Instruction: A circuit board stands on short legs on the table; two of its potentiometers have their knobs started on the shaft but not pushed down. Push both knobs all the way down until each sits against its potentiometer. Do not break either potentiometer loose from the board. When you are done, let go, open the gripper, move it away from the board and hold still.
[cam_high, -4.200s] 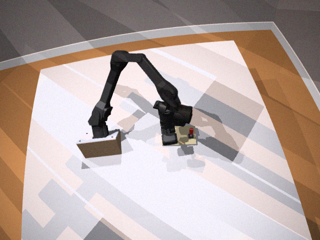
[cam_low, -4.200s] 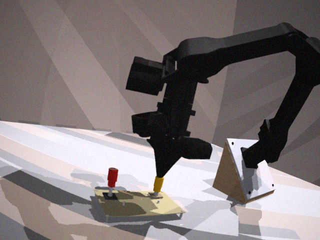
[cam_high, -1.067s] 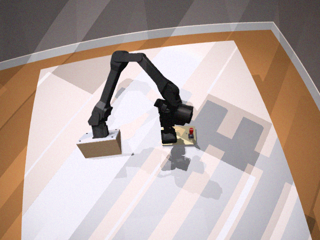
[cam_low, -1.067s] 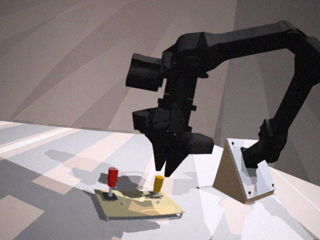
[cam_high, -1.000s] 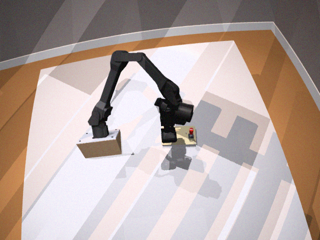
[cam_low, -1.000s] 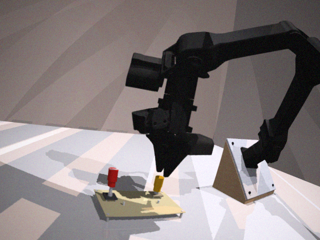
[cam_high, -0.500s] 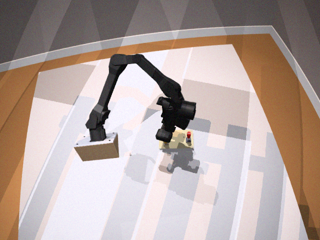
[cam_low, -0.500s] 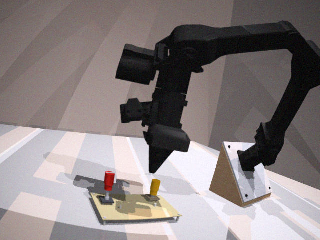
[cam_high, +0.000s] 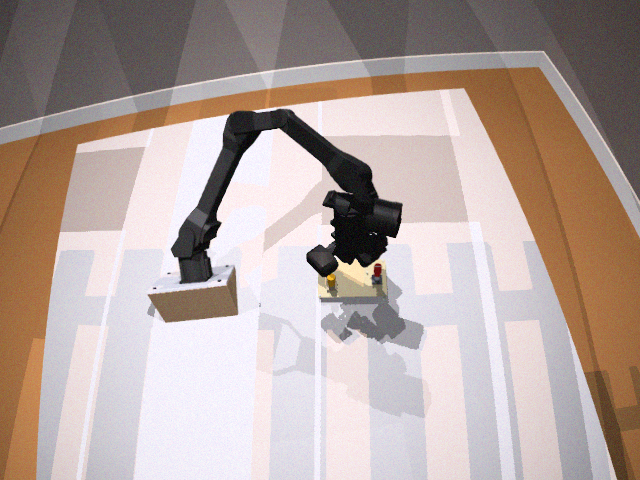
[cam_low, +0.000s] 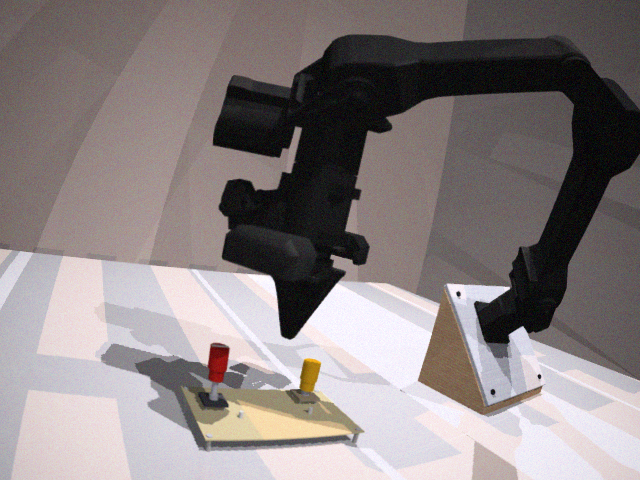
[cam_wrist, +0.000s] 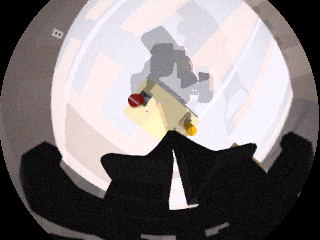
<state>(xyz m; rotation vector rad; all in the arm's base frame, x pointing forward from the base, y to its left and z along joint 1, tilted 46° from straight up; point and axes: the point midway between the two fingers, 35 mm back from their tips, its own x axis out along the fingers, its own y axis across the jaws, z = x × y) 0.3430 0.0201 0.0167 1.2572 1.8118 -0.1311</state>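
Right now the red knob is 6 cm ahead of my gripper tip and 3 cm below it. The rest, counted from my gripper tip: yellow knob (5 cm below, 4 cm behind, 1 cm to the right).
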